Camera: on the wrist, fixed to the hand. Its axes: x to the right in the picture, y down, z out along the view.
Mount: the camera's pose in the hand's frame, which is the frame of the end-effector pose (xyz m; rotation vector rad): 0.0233 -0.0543 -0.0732 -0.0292 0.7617 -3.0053
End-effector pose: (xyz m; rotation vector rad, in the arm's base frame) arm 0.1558 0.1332 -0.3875 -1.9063 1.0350 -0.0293
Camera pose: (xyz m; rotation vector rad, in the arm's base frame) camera 0.1756 0.0765 -0.3151 1.2506 1.8467 1.8774
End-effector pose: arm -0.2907 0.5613 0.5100 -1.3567 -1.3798 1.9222
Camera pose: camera -0.2477 0.6376 0.5444 0.6426 -0.9430 -0.6659
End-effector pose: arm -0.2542 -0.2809 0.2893 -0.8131 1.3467 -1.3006
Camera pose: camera -0.3395 -0.2940 0.3266 0.9595 0.4168 1.3503
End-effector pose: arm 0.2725 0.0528 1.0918 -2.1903 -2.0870 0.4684
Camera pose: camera 0.2409 0.0906 1.1719 1.6049 -1.8451 -0.5751
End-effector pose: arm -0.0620 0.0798 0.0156 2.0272 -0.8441 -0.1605
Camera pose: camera 0.0134 0.1359 0.0201 1.1039 2.7621 -0.7416
